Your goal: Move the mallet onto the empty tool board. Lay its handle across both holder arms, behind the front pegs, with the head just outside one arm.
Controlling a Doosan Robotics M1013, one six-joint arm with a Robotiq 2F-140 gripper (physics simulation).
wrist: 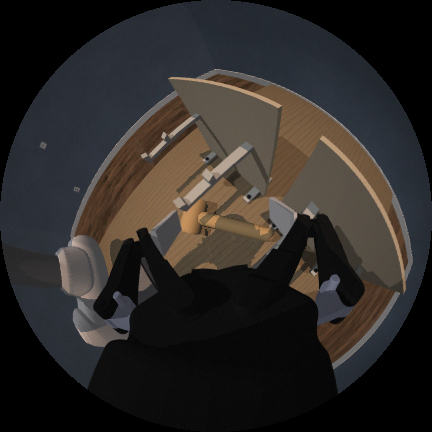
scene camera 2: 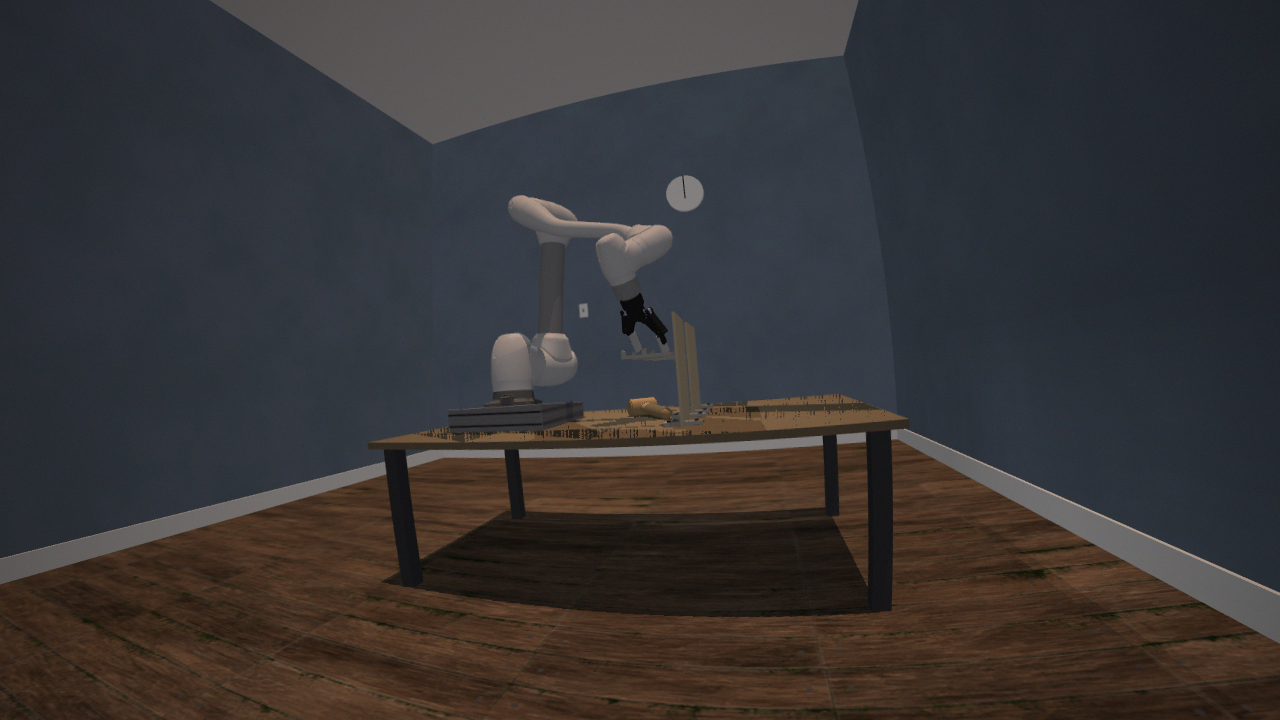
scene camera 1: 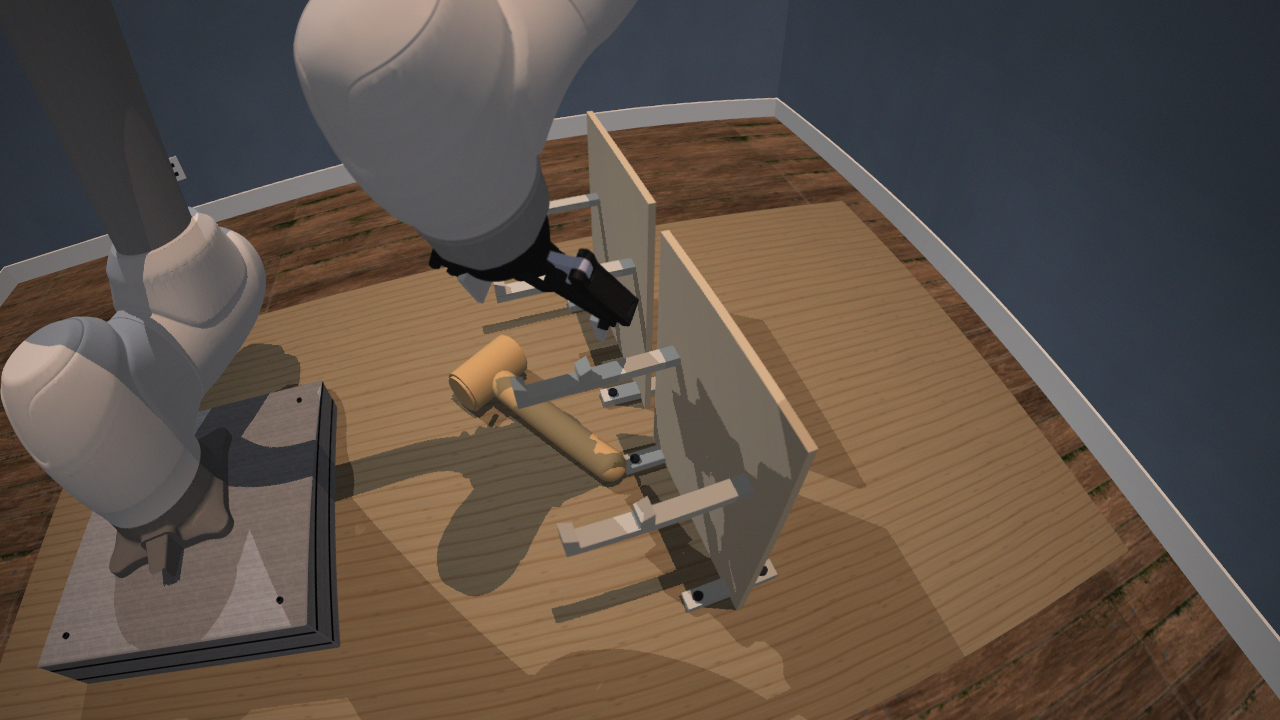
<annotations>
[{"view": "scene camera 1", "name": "my gripper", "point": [543, 307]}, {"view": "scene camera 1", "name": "wooden mallet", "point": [485, 375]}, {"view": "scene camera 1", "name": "tool board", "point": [738, 454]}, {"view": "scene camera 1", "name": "tool board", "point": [623, 213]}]
</annotations>
